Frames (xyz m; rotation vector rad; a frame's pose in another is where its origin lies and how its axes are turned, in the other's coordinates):
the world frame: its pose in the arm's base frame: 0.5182 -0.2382 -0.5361 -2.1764 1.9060 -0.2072
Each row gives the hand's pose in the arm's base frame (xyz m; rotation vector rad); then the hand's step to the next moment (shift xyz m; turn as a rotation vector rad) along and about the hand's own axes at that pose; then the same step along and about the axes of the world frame.
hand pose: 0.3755 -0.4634 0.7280 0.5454 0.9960 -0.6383
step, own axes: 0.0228 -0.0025 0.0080 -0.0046 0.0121 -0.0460
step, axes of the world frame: 0.0150 -0.0052 0.0184 -0.0423 0.0184 0.0123
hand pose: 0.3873 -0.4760 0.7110 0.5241 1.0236 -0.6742
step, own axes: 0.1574 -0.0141 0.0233 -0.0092 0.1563 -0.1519
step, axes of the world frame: 0.0808 -0.0127 0.1372 -0.2055 -0.0321 0.0657
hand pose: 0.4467 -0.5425 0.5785 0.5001 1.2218 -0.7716
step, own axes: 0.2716 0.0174 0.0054 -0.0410 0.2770 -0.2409
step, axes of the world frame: 0.0817 0.0246 0.2585 -0.3501 -0.0777 0.0886
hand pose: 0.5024 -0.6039 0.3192 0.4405 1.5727 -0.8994
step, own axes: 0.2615 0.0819 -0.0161 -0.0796 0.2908 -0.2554
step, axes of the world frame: 0.0030 0.0816 0.2621 -0.3777 -0.0982 0.0620
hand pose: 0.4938 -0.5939 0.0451 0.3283 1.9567 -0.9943
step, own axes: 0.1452 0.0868 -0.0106 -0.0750 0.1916 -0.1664
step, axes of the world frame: -0.0392 0.0762 0.1463 -0.2497 -0.0831 0.0277
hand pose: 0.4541 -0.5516 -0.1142 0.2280 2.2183 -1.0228
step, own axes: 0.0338 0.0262 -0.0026 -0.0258 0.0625 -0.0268
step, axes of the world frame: -0.0159 0.0234 0.0322 -0.0592 -0.0357 0.0227
